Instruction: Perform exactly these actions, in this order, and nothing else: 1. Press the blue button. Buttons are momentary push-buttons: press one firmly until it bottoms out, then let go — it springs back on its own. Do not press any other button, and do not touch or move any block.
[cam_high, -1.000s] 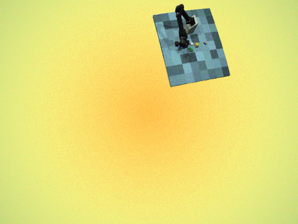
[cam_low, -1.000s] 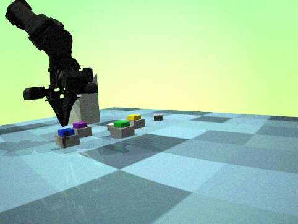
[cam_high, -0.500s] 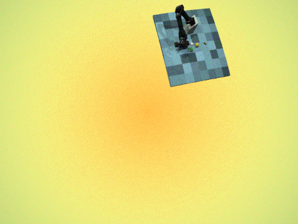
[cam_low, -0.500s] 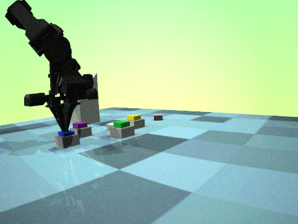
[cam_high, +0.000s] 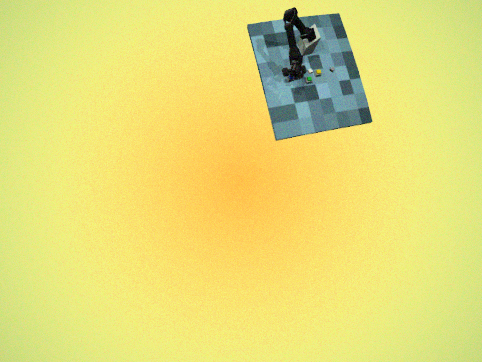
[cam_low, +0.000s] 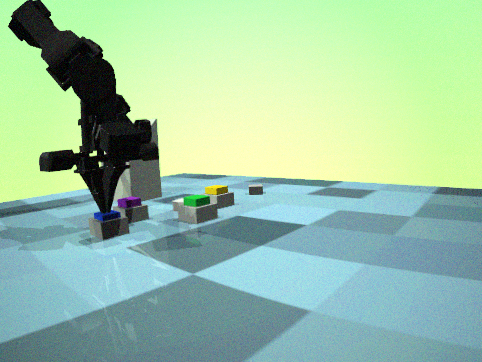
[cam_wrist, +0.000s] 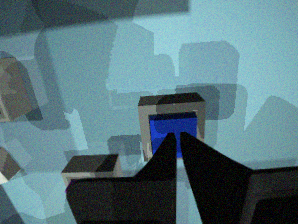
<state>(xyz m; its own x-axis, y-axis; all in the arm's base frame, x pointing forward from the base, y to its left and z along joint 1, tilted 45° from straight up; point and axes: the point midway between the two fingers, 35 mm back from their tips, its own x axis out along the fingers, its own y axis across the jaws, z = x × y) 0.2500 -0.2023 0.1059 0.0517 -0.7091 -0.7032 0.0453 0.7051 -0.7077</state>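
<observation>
The blue button lies 10 mm below my gripper tip. Also, from my gripper tip: white block: 30 mm behind, 190 mm to the left, 20 mm below; then green button: 50 mm ahead, 150 mm to the left; then purple button: 50 mm behind, 80 mm to the left.
</observation>
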